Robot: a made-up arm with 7 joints.
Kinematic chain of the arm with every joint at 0, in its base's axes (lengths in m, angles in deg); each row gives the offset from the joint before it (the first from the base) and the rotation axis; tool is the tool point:
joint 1: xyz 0 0 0.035 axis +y
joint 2: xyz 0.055 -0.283 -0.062 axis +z
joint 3: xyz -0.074 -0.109 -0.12 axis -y
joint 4: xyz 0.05 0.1 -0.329 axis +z
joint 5: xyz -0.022 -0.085 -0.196 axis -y
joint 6: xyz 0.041 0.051 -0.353 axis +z
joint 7: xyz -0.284 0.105 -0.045 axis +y
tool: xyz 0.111 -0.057 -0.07
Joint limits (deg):
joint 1: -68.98..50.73
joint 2: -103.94..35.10
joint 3: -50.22..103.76
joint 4: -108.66..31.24
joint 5: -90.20..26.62
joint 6: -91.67..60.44
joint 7: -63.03..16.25
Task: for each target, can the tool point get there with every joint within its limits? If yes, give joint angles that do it. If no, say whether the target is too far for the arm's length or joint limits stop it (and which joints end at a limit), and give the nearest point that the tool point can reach.
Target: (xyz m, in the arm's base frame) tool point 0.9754 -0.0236 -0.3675
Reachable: yes | joints -26.45 17.19 59.06 17.11 -11.35 -44.99 -3.73
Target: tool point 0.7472 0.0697 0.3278
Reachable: yes | joints -45.40 -11.15 75.43 -77.56 -58.76 -24.93 3.39
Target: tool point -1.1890 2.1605 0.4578
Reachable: no: too far | nearest point -0.6672 0.6189 -0.0404 | short by 1.702 m
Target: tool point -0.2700 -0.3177 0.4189
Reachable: no: joint limits stop it (at a limit: joint 1, joint 3, joint 5, joint 7) | nearest point -0.4179 -0.3261 0.4622 | short by 0.154 m
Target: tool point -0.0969 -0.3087 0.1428
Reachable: no: joint limits stop it (at a limit: joint 1, joint 2, joint 3, joint 4, joint 5, joint 7) | nearest point -0.0172 -0.6239 0.3478 | short by 0.384 m
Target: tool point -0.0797 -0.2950 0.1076
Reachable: no: joint limits stop it (at a limit: joint 1, joint 2, joint 3, joint 4, joint 5, joint 7) | nearest point -0.0097 -0.6222 0.3477 | short by 0.412 m
